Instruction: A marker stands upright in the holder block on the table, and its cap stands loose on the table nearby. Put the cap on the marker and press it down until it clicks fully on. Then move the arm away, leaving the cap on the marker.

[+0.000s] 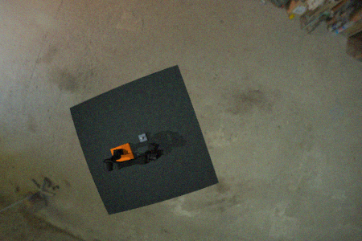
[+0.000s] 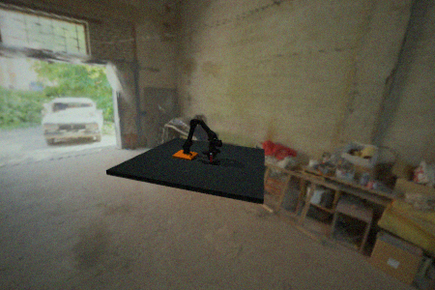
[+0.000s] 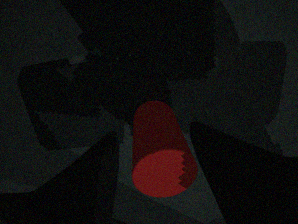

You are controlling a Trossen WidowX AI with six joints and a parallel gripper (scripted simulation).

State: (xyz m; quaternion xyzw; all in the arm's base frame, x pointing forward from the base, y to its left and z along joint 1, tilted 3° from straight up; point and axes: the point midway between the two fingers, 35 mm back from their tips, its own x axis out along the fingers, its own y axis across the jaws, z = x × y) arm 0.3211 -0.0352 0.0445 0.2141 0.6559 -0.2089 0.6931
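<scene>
My gripper tip is now 50 mm past the marker, 140 mm to the right of it and 20 mm below it. Also, from my gripper tip: red cap 10 mm above.
</scene>
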